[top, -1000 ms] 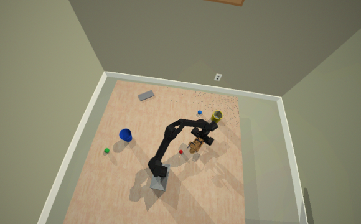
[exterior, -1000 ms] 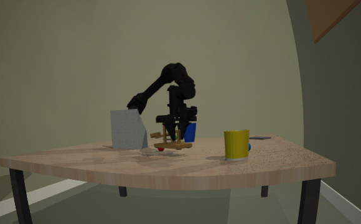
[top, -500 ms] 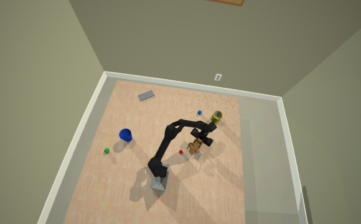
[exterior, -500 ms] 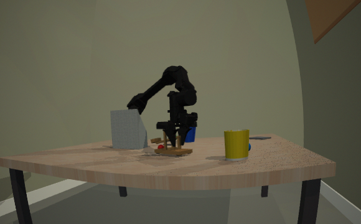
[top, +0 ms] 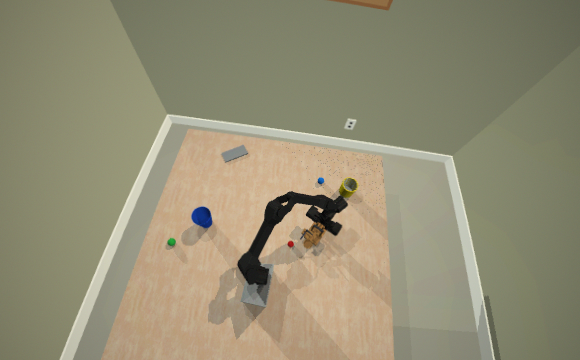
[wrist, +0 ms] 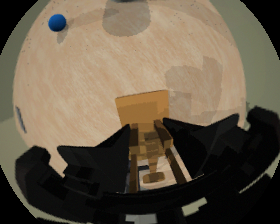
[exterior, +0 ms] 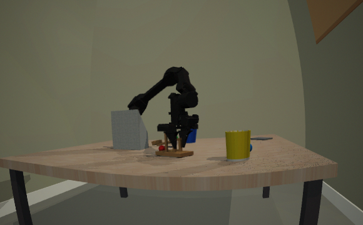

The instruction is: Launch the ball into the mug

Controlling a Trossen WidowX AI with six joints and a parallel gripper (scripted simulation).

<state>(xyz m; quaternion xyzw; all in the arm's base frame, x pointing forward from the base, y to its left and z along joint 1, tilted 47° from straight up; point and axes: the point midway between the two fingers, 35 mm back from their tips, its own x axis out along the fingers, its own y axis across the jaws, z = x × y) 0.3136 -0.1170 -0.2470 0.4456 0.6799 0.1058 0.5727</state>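
Right now the red ball is 120 mm behind my gripper tip, 150 mm to the left of it and 20 mm below it. Also, from my gripper tip: yellow mug (240 mm ahead, 140 mm to the right); blue ball (280 mm ahead, 10 mm to the left, 10 mm below); wooden catapult (60 mm behind, 50 mm to the left, 20 mm above).
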